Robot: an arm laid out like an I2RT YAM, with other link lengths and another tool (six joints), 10 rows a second.
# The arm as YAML. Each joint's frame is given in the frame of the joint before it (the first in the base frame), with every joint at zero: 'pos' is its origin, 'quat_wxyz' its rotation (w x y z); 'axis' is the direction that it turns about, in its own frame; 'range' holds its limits. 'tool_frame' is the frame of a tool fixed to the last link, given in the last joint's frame.
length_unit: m
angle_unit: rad
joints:
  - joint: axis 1
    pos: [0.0, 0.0, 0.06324]
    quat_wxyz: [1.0, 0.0, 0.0, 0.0]
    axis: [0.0, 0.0, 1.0]
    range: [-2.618, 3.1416]
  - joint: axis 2
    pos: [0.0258, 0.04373, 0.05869]
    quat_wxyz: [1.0, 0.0, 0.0, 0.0]
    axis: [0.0, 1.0, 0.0]
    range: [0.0, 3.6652]
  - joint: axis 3
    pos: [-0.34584, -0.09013, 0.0]
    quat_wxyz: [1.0, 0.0, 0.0, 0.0]
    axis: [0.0, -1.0, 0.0]
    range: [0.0, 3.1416]
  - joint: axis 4
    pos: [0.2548, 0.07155, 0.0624]
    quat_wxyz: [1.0, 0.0, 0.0, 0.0]
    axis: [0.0, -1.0, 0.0]
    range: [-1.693, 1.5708]
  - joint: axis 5
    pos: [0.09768, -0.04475, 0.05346]
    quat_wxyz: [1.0, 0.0, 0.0, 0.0]
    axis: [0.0, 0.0, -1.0]
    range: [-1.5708, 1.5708]
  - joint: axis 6
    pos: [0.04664, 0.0, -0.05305]
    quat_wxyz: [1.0, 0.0, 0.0, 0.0]
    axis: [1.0, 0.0, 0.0]
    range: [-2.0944, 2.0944]
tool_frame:
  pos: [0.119, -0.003, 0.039]
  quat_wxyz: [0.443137, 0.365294, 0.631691, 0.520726]
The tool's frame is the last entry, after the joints.
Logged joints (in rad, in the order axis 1, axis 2, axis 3, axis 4, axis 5, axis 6), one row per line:
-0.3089 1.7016 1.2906 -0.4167 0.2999 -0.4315
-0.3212 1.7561 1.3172 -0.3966 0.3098 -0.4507
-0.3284 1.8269 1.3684 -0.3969 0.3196 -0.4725
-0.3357 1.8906 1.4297 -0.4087 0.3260 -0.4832
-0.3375 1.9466 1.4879 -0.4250 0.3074 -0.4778
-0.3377 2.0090 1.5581 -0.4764 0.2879 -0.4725
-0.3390 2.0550 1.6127 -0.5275 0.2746 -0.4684
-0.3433 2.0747 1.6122 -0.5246 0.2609 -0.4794
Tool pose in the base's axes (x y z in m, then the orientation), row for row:
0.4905 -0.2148 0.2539 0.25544 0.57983 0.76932 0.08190
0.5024 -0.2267 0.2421 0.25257 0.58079 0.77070 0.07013
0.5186 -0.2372 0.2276 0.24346 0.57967 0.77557 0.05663
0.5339 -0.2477 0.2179 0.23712 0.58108 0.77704 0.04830
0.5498 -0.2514 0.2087 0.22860 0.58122 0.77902 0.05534
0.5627 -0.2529 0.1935 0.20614 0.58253 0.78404 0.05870
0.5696 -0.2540 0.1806 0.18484 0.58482 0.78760 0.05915
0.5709 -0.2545 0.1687 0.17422 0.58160 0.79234 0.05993
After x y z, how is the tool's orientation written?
As a quaternion, w x y z.
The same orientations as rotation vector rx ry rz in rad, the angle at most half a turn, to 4 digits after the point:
1.5743 2.0887 0.2224
1.5792 2.0956 0.1907
1.5836 2.1188 0.1547
1.5927 2.1298 0.1324
1.6002 2.1448 0.1524
1.6230 2.1845 0.1635
1.6482 2.2197 0.1667
1.6487 2.2461 0.1699

